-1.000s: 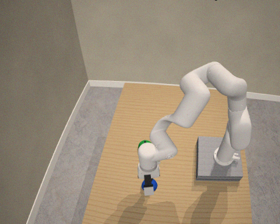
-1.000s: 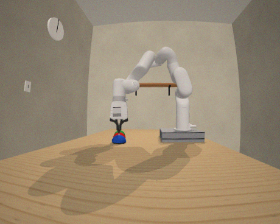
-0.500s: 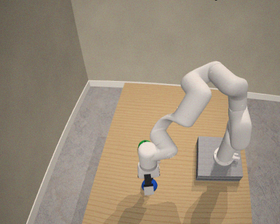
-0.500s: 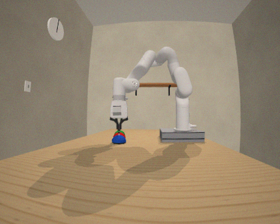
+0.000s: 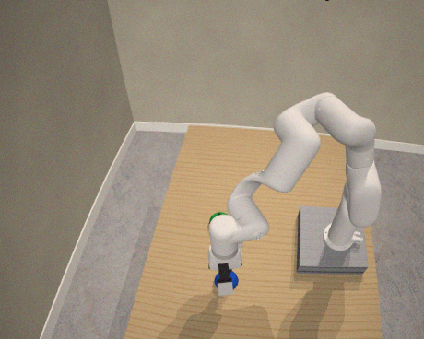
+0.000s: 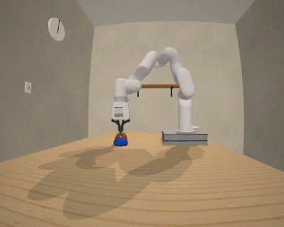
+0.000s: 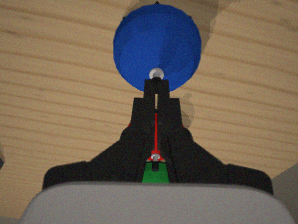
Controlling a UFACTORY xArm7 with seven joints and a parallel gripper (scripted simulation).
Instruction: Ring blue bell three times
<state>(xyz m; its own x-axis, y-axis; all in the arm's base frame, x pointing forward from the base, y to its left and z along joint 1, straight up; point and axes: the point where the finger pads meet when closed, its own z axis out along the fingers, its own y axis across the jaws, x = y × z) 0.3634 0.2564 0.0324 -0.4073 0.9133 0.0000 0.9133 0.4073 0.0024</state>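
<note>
The blue bell is 5 cm below my hand. The rest, counted from my hand: green bell: 11 cm ahead, 24 cm to the right, 5 cm below; then red bell: 5 cm ahead, 12 cm to the right, 5 cm below.
</note>
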